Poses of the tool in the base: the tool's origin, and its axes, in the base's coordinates. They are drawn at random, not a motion.
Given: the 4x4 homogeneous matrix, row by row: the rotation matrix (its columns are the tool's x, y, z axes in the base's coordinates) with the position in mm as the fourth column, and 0 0 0 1 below. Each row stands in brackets.
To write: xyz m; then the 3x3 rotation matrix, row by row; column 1 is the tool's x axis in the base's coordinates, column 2 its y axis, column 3 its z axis. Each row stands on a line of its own. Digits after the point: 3 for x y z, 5 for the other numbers.
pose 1, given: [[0.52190 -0.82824 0.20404 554], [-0.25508 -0.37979 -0.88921 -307], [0.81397 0.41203 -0.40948 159], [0 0 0 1]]
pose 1, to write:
0.554 -0.307 0.159
0.52190 -0.82824 0.20404
-0.25508 -0.37979 -0.88921
0.81397 0.41203 -0.40948

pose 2, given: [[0.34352 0.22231 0.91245 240], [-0.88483 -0.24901 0.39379 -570], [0.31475 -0.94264 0.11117 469], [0 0 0 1]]
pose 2, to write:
0.240 -0.570 0.469
0.34352 0.22231 0.91245
-0.88483 -0.24901 0.39379
0.31475 -0.94264 0.11117

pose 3, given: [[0.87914 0.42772 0.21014 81], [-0.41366 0.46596 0.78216 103], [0.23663 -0.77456 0.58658 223], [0 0 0 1]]
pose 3, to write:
0.081 0.103 0.223
0.87914 0.42772 0.21014
-0.41366 0.46596 0.78216
0.23663 -0.77456 0.58658

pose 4, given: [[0.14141 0.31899 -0.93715 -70], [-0.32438 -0.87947 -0.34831 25], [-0.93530 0.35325 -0.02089 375], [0 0 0 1]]
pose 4, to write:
-0.070 0.025 0.375
0.14141 0.31899 -0.93715
-0.32438 -0.87947 -0.34831
-0.93530 0.35325 -0.02089

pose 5, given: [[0.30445 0.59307 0.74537 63], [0.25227 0.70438 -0.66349 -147], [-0.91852 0.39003 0.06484 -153], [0 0 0 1]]
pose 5, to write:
0.063 -0.147 -0.153
0.30445 0.59307 0.74537
0.25227 0.70438 -0.66349
-0.91852 0.39003 0.06484

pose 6, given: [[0.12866 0.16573 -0.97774 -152], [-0.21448 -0.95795 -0.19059 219], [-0.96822 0.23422 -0.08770 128], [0 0 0 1]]
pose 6, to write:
-0.152 0.219 0.128
0.12866 0.16573 -0.97774
-0.21448 -0.95795 -0.19059
-0.96822 0.23422 -0.08770

